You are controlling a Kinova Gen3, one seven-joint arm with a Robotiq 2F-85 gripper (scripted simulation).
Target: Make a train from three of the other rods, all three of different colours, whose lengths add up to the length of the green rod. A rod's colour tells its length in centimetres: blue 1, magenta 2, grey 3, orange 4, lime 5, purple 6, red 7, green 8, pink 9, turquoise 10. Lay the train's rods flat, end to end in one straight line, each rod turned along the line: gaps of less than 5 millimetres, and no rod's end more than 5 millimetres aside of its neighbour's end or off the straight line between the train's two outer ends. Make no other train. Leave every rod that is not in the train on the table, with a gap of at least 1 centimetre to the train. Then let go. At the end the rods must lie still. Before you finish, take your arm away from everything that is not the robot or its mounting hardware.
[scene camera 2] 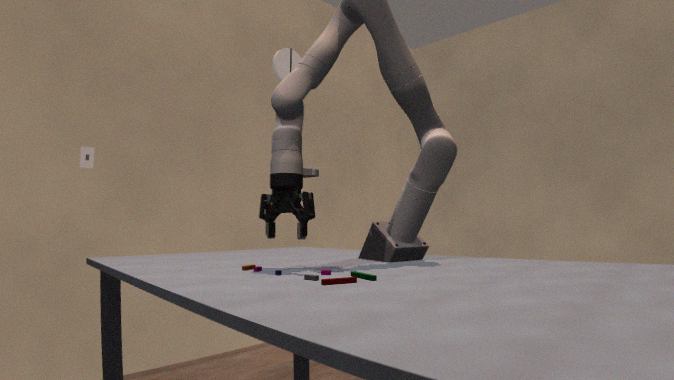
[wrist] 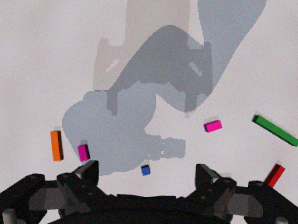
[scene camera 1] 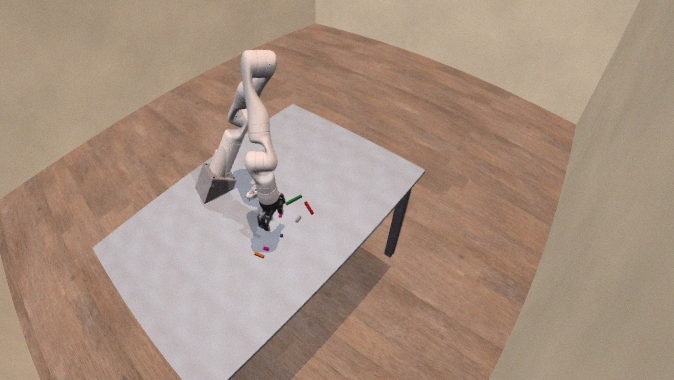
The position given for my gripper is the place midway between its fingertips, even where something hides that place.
Note:
I see my gripper (scene camera 2: 285,238).
My gripper also shows in the wrist view (wrist: 147,173).

